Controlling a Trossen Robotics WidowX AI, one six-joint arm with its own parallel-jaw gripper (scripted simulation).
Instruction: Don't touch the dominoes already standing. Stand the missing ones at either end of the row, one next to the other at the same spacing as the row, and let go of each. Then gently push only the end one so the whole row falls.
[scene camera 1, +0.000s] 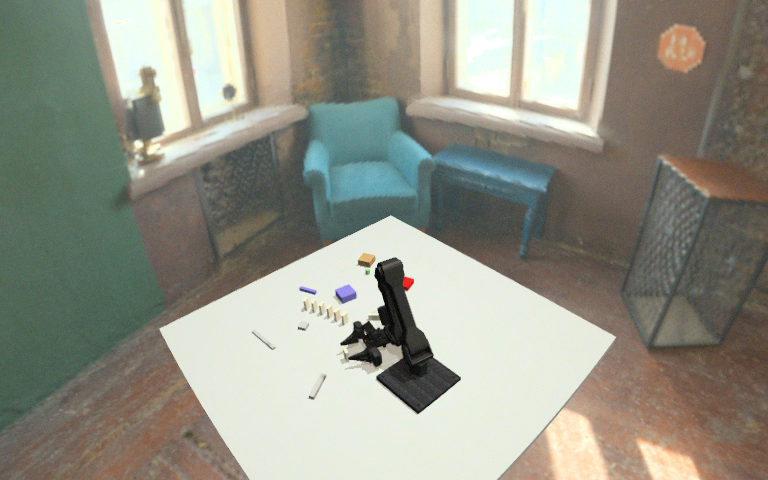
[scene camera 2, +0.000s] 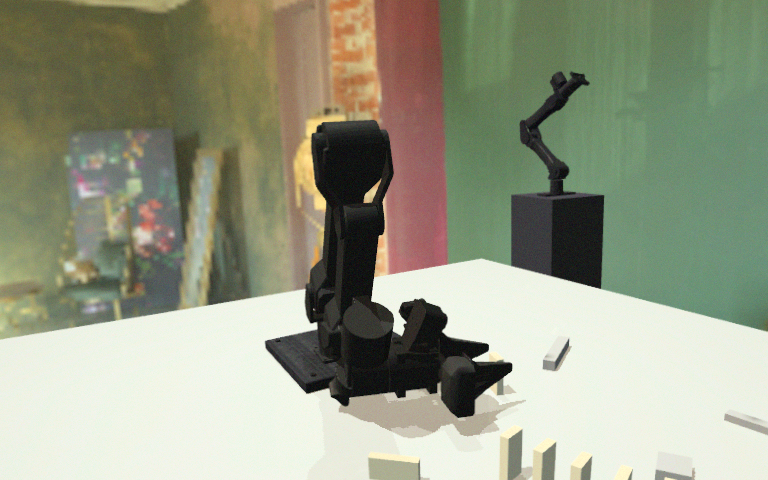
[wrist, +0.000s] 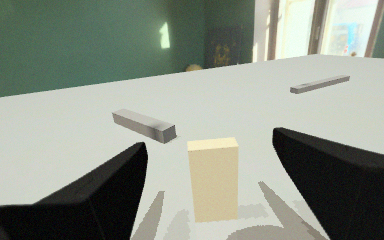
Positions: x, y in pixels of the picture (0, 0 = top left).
Labels:
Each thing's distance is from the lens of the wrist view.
gripper (wrist: 209, 142): 11 cm
cream domino (wrist: 213, 163): 10 cm

